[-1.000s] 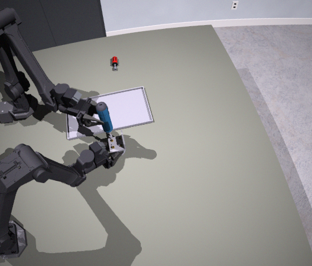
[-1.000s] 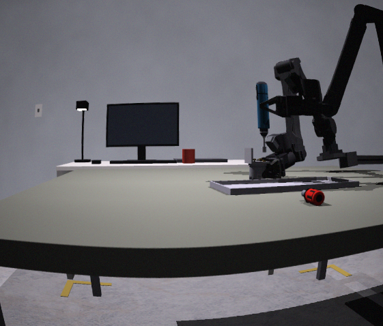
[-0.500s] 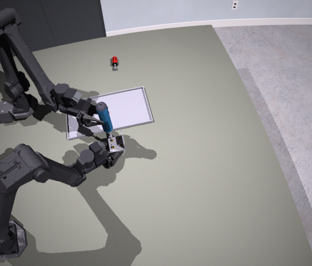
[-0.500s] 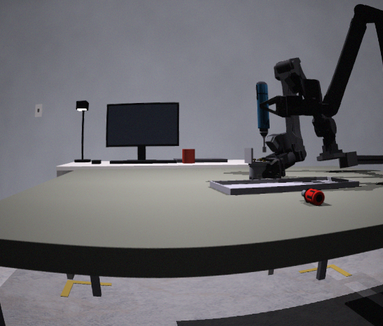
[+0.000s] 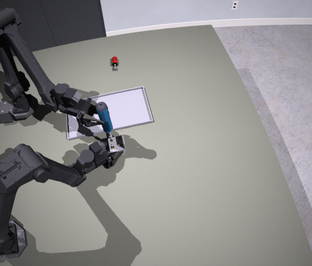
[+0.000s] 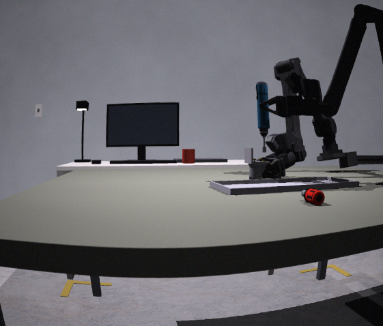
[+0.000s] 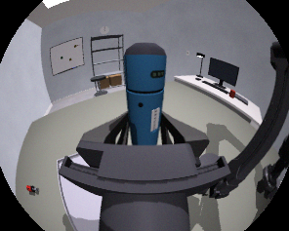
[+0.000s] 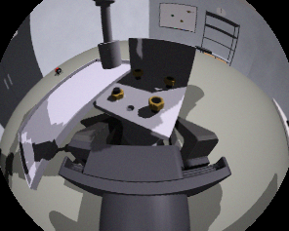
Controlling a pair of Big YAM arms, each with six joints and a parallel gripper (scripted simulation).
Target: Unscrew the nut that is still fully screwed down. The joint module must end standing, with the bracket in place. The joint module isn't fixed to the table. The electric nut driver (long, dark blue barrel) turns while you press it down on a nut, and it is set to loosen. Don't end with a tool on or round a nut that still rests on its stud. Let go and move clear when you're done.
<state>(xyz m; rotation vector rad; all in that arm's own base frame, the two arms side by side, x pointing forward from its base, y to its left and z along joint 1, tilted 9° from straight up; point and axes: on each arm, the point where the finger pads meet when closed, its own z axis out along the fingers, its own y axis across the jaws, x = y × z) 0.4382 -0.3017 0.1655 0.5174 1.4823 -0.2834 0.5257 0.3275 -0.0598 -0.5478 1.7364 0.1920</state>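
The bracket is 5 cm above my right hand. Also, from my right hand: socket tip: 2 cm behind, 1 cm to the left, 9 cm above; then short red-handled tool: 1 cm ahead, 54 cm to the left, 1 cm below; then shallow white tray: 5 cm behind, 21 cm to the left, 2 cm below.
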